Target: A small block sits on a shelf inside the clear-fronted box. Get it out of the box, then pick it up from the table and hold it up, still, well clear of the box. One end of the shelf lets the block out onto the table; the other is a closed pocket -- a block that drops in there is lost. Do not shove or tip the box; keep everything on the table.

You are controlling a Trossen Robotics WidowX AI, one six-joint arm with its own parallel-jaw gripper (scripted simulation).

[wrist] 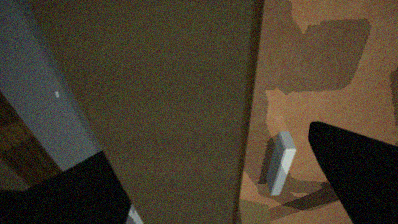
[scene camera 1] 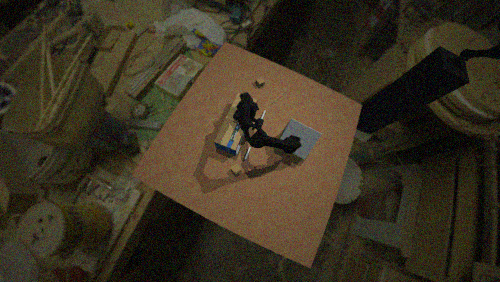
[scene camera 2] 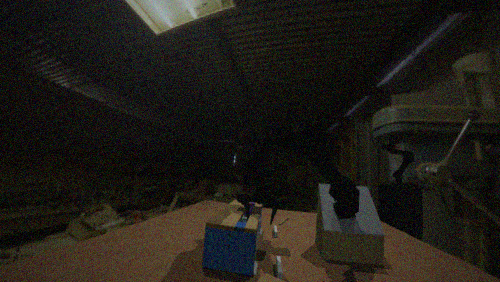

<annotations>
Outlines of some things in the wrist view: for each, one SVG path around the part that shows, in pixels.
The gripper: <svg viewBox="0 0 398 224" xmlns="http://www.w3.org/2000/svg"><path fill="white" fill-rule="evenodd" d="M132 203L109 164L105 152L101 150L83 162L38 185L32 186L24 192L0 190L0 224L126 224ZM311 122L308 140L313 149L314 156L353 224L398 224L398 146L323 122Z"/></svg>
A box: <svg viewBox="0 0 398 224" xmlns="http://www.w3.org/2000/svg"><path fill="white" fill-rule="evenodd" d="M289 131L279 132L277 135L266 176L270 195L280 194L296 151ZM0 0L0 190L24 192L32 186L62 173L103 150L132 203L126 224L236 224L256 81L264 0Z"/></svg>
</annotations>
